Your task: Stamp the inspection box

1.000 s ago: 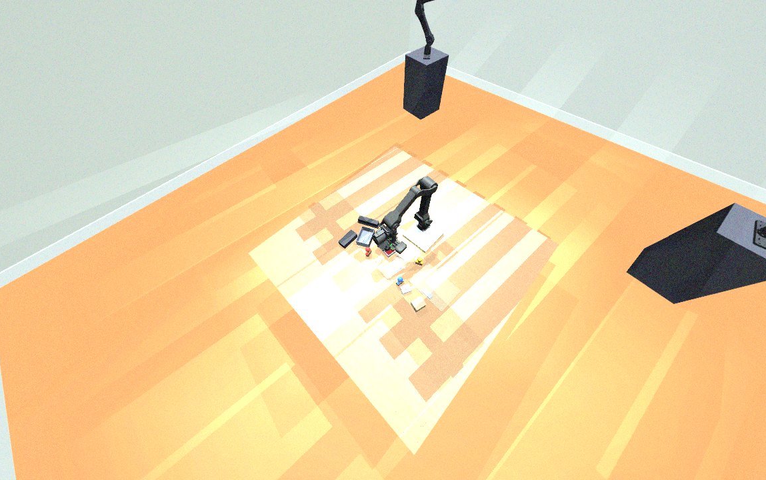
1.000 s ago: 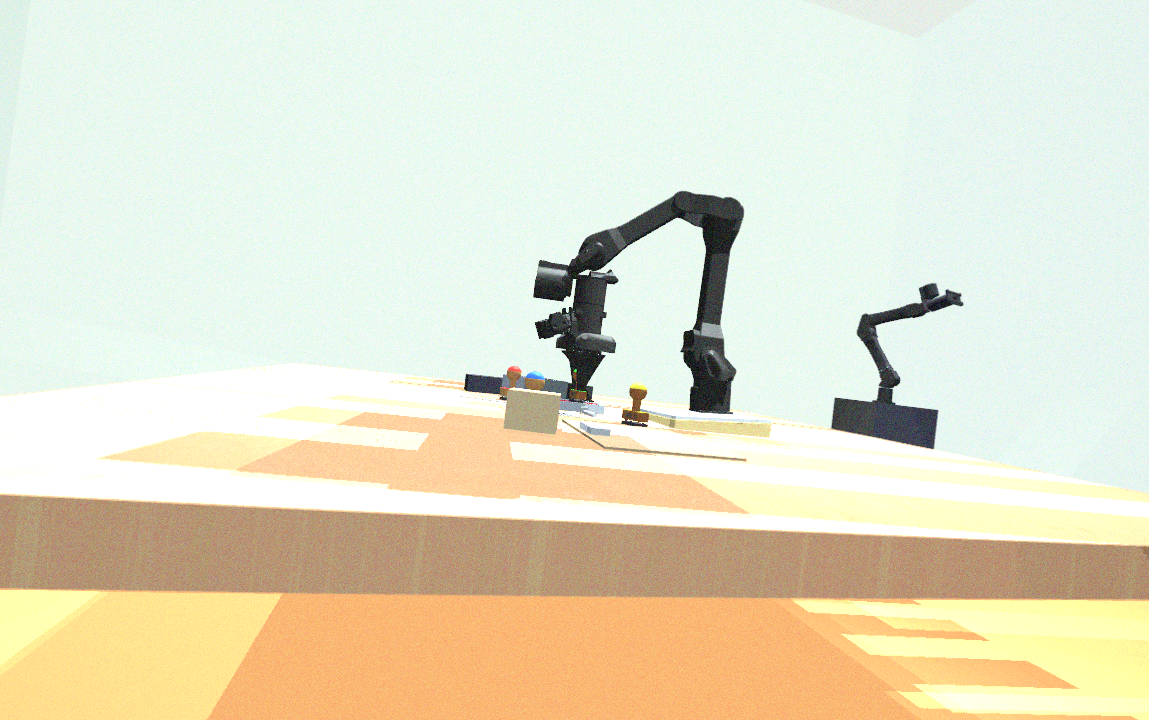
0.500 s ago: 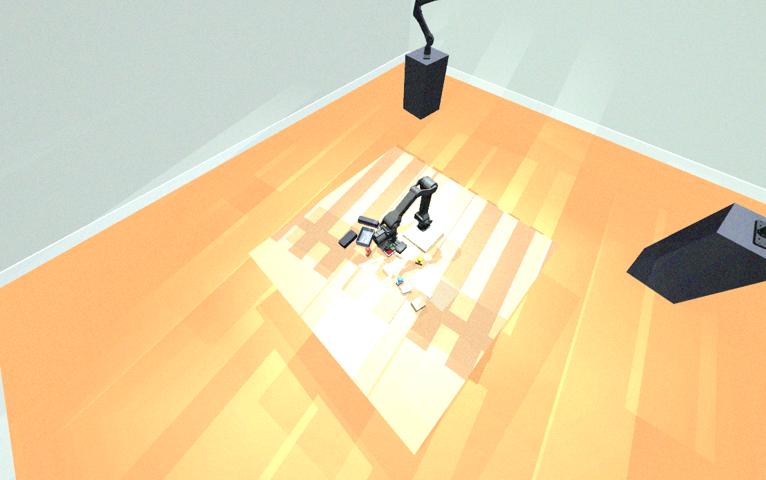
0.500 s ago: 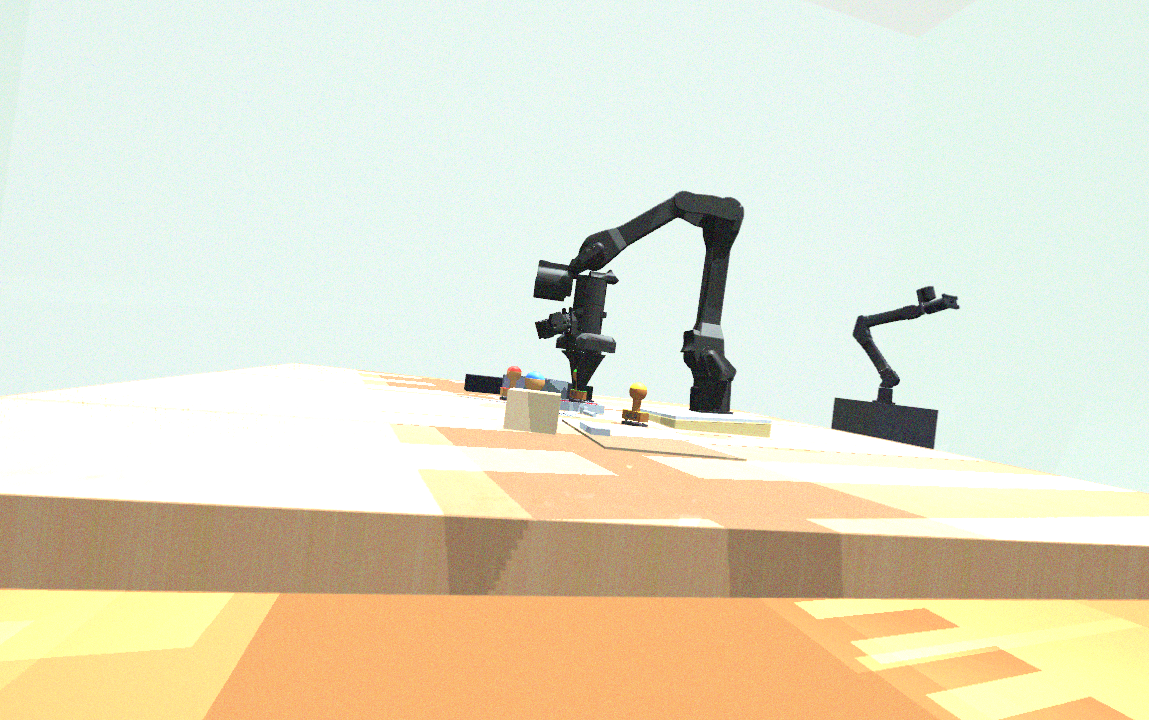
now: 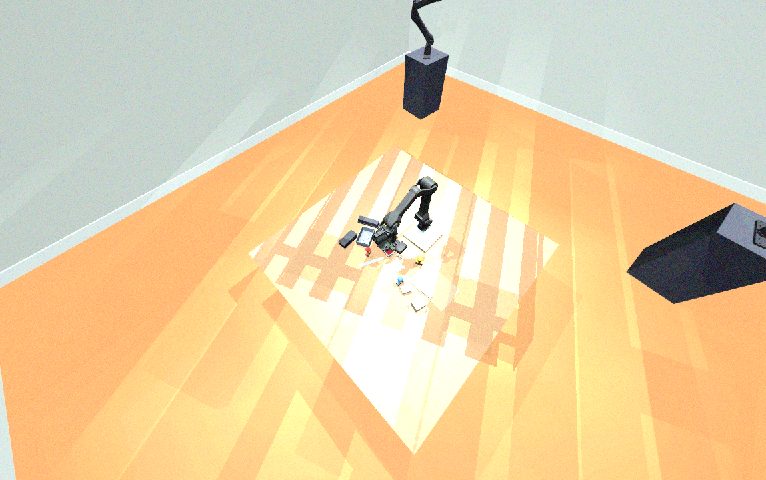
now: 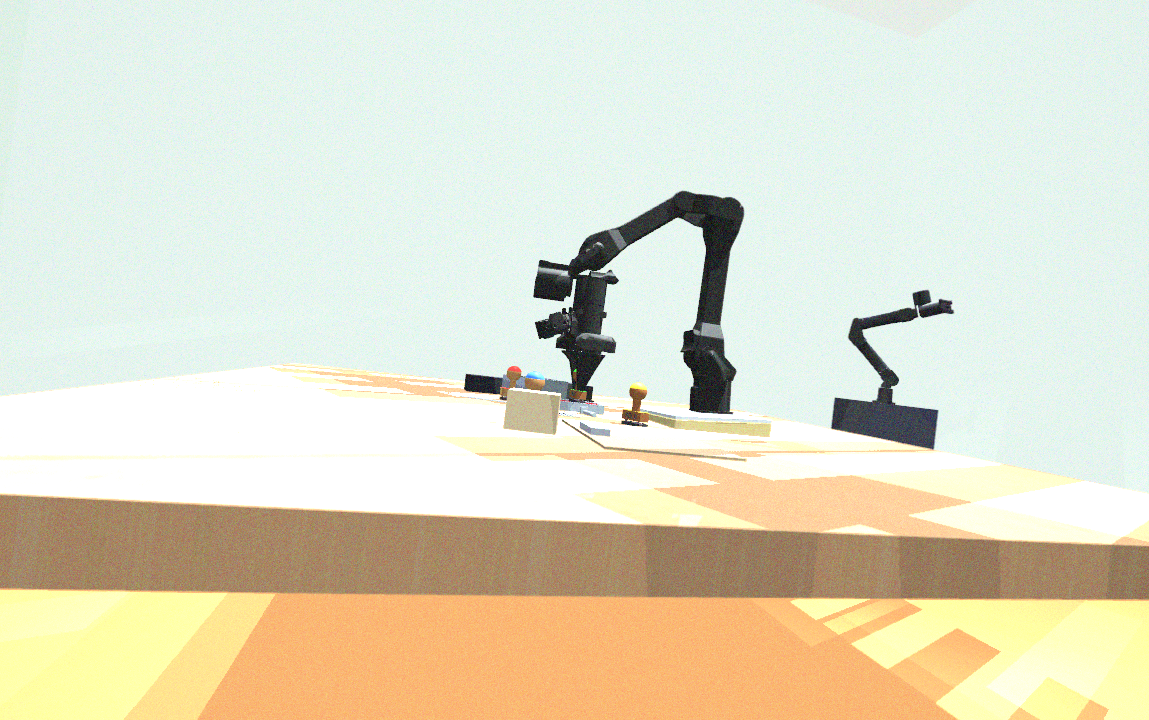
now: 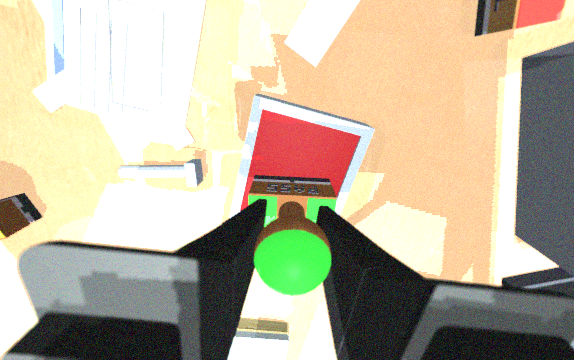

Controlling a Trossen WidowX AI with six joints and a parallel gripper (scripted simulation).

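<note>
Right now the red ink pad is 30 mm below my gripper tip. Also, from my gripper tip: grey tray: 70 mm ahead, 160 mm to the right, 20 mm below; red-knobbed fail stamp: 120 mm ahead, 70 mm to the right, 20 mm below; white card: 60 mm ahead, 100 mm to the left, 40 mm below.
</note>
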